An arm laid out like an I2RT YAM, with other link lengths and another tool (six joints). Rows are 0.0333 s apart.
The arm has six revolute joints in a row. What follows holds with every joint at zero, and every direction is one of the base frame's. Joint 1 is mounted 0.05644 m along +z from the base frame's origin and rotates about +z. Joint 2 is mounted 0.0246 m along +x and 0.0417 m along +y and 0.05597 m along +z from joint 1 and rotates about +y. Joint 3 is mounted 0.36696 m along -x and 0.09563 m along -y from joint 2 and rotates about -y. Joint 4 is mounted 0.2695 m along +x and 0.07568 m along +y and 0.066 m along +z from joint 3 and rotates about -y. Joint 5 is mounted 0.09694 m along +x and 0.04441 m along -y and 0.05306 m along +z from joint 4 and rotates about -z. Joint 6 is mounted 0.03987 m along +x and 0.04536 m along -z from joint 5 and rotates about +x. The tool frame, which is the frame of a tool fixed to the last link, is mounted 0.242 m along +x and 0.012 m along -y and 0.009 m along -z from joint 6; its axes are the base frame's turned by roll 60.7, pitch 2.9 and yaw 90 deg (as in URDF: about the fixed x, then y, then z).
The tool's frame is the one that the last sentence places.
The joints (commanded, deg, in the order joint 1, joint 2, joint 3, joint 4, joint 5, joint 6), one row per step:
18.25 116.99 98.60 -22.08 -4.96 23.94
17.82 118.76 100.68 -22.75 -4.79 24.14
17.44 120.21 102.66 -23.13 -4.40 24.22
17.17 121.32 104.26 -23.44 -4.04 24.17
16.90 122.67 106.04 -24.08 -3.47 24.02
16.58 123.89 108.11 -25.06 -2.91 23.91
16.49 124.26 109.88 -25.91 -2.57 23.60
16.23 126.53 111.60 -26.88 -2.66 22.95
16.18 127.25 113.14 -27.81 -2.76 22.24
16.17 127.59 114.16 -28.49 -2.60 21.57
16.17 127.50 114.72 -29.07 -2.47 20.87
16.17 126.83 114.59 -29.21 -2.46 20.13
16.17 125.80 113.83 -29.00 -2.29 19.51
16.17 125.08 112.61 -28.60 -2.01 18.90
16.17 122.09 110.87 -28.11 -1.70 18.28
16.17 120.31 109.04 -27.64 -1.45 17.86
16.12 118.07 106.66 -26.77 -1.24 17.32
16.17 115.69 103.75 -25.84 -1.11 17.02
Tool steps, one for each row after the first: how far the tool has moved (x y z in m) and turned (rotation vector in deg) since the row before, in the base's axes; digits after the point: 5 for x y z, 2 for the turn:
0.01012 -0.00351 -0.00563 -0.08 0.37 -0.69
0.01064 -0.00394 -0.00134 -0.14 -0.20 -0.73
0.00836 -0.00308 -0.00043 -0.21 -0.26 -0.51
0.00819 -0.00430 -0.00360 -0.52 0.05 -0.61
0.00794 -0.00510 -0.00086 -0.47 -0.01 -0.67
0.00522 -0.00157 0.00818 -0.28 -0.67 -0.15
0.00581 -0.00176 -0.01851 -0.83 1.31 0.23
0.00327 0.00057 0.00074 -0.46 -0.06 0.50
0.00203 -0.00053 0.00202 -0.57 -0.20 0.32
0.00012 -0.00079 0.00390 -0.56 -0.27 0.37
-0.00149 -0.00065 0.00723 -0.42 -0.57 0.48
-0.00277 -0.00181 0.00763 -0.41 -0.65 0.28
-0.00348 -0.00258 -0.00018 -0.64 -0.11 0.19
-0.00775 -0.00398 0.02541 -0.16 -1.88 0.16
-0.00724 -0.00347 0.00785 -0.34 -0.55 0.07
-0.00854 -0.00437 0.01013 -0.32 -0.87 0.12
-0.01133 -0.00332 0.00643 -0.19 -0.48 0.13

